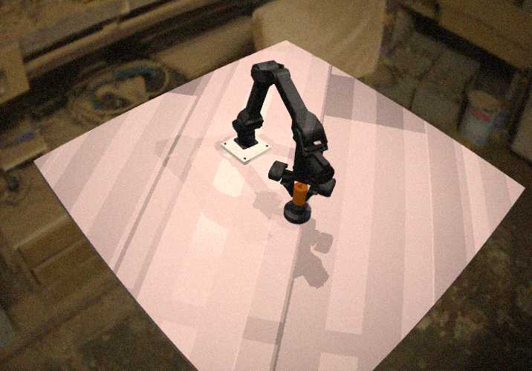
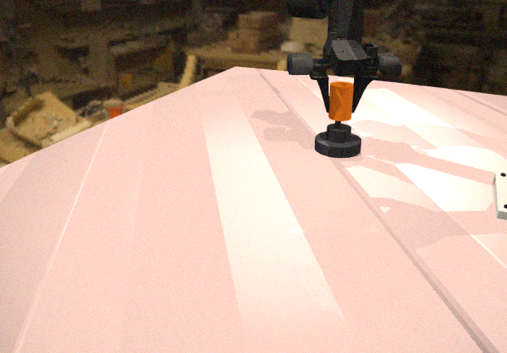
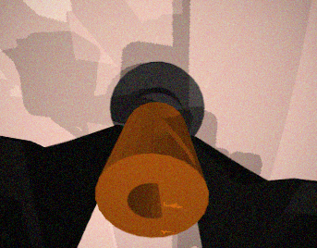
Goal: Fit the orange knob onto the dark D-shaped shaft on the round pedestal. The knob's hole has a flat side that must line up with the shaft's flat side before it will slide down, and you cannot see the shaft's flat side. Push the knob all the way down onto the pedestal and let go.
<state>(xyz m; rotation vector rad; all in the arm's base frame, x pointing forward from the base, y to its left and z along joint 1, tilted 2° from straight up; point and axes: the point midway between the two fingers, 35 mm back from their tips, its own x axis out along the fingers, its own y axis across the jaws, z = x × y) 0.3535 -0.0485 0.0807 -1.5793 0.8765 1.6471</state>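
My gripper tip is now 2 cm below the orange knob. Also, from my gripper tip: pedestal (4 cm below).
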